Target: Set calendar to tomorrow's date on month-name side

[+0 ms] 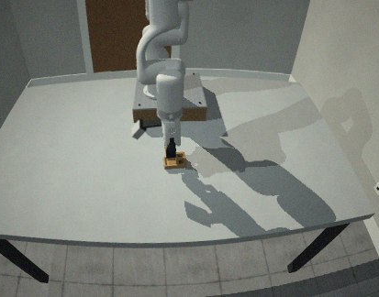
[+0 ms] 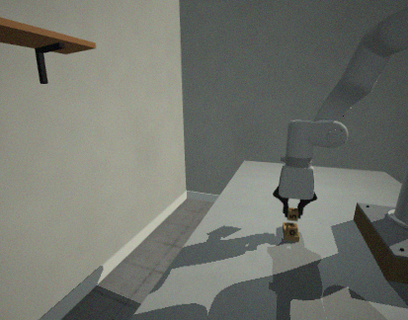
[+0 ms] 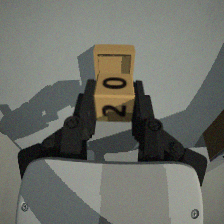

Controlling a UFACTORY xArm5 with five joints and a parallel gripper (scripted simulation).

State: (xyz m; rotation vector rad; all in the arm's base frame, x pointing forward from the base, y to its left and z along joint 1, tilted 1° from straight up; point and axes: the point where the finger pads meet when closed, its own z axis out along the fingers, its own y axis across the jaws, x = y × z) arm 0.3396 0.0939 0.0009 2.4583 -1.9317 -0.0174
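Right now my hand is 20 mm to the right of the wooden calendar tray and 70 mm above it.
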